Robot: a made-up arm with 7 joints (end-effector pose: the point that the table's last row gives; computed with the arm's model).
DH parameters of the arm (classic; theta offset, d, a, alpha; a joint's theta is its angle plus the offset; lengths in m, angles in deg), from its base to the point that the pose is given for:
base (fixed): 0 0.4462 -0.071 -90
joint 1: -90 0.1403 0.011 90
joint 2: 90 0.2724 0.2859 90
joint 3: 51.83 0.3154 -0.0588 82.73
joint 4: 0 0.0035 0.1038 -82.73
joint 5: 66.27 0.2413 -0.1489 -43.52
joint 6: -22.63 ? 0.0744 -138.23
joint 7: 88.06 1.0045 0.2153 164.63
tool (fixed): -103.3 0.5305 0 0
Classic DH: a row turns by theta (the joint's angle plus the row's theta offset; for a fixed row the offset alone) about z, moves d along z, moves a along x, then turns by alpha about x.
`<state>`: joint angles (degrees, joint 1 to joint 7).
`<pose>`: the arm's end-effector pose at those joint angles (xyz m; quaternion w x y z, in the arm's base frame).
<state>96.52 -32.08 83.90 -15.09 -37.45 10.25 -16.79</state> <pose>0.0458 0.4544 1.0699 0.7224 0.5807 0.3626 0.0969</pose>
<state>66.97 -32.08 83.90 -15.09 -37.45 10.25 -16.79</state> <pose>-0.2770 0.4544 1.0464 0.7910 0.5368 0.1664 0.2418</pose>
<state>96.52 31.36 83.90 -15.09 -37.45 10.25 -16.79</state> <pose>-0.2521 0.3113 1.1040 0.5292 0.3477 0.6060 0.4815</pose>
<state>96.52 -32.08 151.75 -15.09 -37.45 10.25 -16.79</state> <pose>-0.1556 0.1723 0.8653 0.4393 0.8120 0.0100 0.3841</pose>
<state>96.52 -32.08 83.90 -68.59 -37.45 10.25 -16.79</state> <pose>0.1562 0.7993 0.7013 0.9028 0.4226 0.0086 -0.0798</pose>
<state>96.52 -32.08 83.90 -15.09 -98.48 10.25 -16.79</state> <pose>0.3041 0.7124 0.8855 0.7221 0.2808 0.5639 -0.2859</pose>
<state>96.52 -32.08 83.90 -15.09 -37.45 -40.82 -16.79</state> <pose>0.2371 0.3902 1.2912 0.6223 0.3344 0.7075 0.0214</pose>
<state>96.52 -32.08 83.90 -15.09 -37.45 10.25 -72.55</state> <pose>-0.0431 0.3257 0.8872 0.5145 0.7612 0.0910 0.3842</pose>
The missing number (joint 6, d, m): -0.2128
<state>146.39 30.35 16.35 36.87 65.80 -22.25 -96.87</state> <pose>0.4304 0.1503 0.5392 0.3671 -0.8878 -0.2627 0.0897</pose>
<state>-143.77 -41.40 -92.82 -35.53 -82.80 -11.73 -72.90</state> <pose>-0.1194 0.2561 0.4592 0.2277 0.7840 -0.5191 -0.2532</pose>
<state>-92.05 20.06 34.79 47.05 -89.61 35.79 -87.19</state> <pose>-0.0693 0.4421 -0.1922 0.7817 -0.2362 -0.4305 0.3846</pose>
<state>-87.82 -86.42 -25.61 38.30 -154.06 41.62 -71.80</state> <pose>-0.6489 0.1768 0.0801 0.7863 0.5852 -0.0597 0.1888</pose>
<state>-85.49 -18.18 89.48 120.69 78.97 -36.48 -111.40</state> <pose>-0.3030 0.0602 0.5073 0.2773 -0.2255 -0.7487 -0.5583</pose>
